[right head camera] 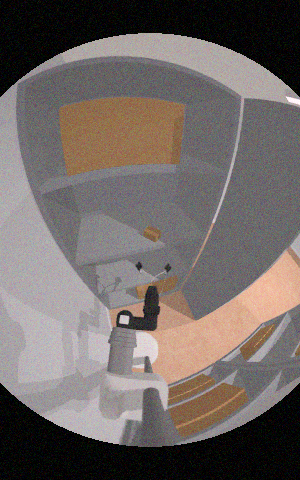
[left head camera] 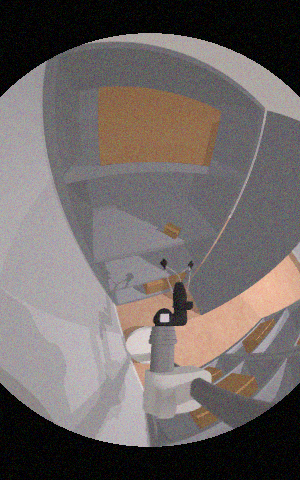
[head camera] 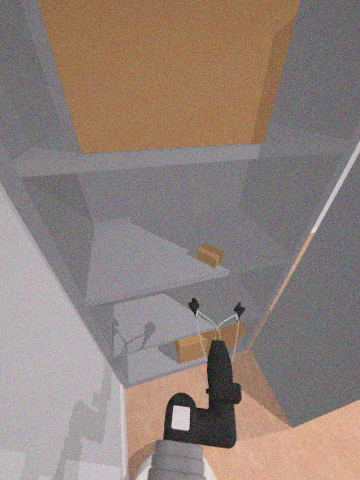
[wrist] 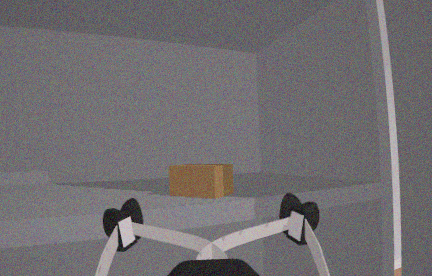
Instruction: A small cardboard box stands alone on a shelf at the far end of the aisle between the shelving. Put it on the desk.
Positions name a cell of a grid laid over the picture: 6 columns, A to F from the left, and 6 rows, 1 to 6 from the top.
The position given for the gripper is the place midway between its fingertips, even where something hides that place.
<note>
In view: the gripper (head camera: D4), a small cardboard box (wrist: C4) and a grey shelving unit (head camera: F5).
</note>
